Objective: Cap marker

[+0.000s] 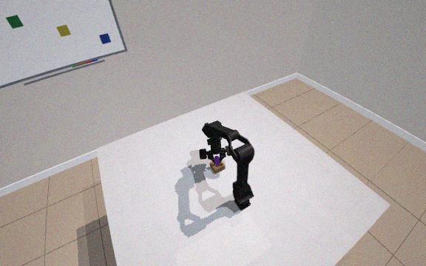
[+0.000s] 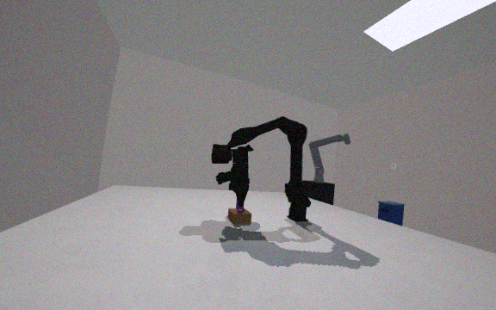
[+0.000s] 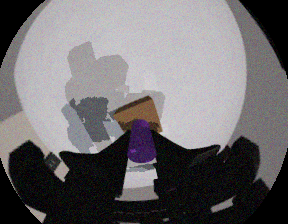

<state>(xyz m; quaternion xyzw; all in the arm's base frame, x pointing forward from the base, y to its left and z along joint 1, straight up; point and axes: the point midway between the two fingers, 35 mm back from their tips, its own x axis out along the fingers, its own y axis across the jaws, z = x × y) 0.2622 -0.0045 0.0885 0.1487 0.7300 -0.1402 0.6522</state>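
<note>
Now: the purple cap 2 cm above my gripper tip. From my gripper tip the other things lie so: tan holder block: 4 cm below.
</note>
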